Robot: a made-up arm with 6 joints.
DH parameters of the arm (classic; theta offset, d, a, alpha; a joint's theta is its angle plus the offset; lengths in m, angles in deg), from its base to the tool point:
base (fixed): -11.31 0 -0.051 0
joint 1: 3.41 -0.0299 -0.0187 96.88
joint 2: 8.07 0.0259 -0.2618 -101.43
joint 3: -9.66 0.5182 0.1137 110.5
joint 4: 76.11 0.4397 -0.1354 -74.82
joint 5: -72.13 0.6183 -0.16 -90
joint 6: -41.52 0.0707 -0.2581 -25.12
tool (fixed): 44.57 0.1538 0 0
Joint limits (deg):
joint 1: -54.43..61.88
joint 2: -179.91..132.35
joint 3: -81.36..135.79
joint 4: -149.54..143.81
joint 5: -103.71..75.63
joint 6: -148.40..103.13
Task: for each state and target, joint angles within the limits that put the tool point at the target. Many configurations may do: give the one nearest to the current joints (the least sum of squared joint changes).
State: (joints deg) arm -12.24 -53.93 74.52 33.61 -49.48 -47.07
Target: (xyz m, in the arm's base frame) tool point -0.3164 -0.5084 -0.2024
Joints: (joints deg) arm -49.99 -85.87 70.17 25.49 -62.75 -81.93
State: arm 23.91 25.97 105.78 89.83 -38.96 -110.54
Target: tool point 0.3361 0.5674 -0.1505
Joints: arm -2.36 33.99 125.03 133.81 -64.95 -134.25
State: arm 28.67 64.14 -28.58 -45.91 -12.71 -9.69
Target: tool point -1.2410 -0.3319 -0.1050
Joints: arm 20.56 56.13 -39.16 -52.82 -25.96 41.09
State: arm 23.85 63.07 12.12 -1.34 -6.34 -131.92
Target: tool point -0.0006 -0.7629 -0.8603
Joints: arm 53.37 85.70 13.70 8.05 -14.70 -138.09
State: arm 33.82 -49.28 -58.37 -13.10 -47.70 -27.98
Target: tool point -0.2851 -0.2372 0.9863
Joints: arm 32.77 -44.27 -60.92 -19.53 -55.95 -25.61
